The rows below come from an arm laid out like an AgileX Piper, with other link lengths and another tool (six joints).
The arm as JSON. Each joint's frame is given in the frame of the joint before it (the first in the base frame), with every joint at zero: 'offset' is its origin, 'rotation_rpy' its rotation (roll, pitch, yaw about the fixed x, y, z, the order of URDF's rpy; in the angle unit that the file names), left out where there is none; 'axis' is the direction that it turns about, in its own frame. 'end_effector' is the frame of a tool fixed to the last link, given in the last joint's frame.
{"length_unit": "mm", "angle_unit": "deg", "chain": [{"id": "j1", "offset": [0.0, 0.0, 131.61], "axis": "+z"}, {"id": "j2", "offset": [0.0, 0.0, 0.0], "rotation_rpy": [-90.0, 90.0, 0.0], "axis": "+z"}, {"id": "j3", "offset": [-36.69, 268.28, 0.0], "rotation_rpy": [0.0, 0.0, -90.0], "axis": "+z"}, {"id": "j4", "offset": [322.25, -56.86, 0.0], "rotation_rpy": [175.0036, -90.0, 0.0], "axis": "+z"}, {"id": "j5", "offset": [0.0, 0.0, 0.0], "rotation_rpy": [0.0, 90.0, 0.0], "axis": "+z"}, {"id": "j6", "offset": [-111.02, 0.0, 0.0], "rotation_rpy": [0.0, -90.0, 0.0], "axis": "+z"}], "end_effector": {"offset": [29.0, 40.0, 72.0], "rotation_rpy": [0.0, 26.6, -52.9]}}
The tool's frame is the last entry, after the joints.
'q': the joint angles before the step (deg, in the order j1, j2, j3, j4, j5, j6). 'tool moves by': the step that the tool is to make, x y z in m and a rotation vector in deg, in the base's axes. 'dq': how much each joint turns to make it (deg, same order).
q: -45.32 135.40 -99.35 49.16 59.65 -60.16
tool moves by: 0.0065 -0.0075 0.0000 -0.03 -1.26 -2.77
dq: 0.00 0.51 -0.29 1.96 -2.19 0.42
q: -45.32 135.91 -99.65 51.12 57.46 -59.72
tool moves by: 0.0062 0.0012 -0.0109 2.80 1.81 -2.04
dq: 0.65 1.89 -1.37 -0.12 0.23 3.96
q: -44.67 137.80 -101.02 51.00 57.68 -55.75
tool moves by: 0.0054 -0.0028 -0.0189 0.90 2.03 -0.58
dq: 0.41 3.43 -3.15 -1.52 0.19 2.59
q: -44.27 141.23 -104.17 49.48 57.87 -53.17
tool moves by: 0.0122 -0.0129 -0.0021 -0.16 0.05 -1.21
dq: 0.07 3.56 -6.07 -1.09 0.72 3.07
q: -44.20 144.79 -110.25 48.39 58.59 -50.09
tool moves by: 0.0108 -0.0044 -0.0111 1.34 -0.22 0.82
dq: 0.17 5.23 -6.98 0.00 2.50 1.33
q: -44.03 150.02 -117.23 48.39 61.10 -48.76
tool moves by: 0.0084 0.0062 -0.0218 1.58 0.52 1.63
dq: 0.77 5.30 -5.47 0.04 1.93 0.55
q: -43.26 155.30 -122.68 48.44 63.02 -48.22
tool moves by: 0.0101 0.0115 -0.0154 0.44 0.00 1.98
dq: 1.34 3.90 -4.24 -0.01 0.96 0.00
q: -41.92 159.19 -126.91 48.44 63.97 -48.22
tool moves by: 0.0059 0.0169 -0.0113 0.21 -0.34 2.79
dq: 1.41 1.99 -1.39 0.41 0.57 -1.63
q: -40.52 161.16 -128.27 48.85 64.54 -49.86
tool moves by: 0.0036 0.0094 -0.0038 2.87 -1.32 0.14
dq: 0.43 1.23 -0.10 3.27 0.74 -1.08
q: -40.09 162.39 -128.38 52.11 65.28 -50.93
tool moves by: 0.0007 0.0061 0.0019 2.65 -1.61 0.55
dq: 0.00 0.64 0.03 3.00 1.47 -1.46
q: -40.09 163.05 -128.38 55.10 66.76 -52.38
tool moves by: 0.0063 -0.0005 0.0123 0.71 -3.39 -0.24
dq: 0.00 0.05 -0.66 3.31 0.10 -2.07
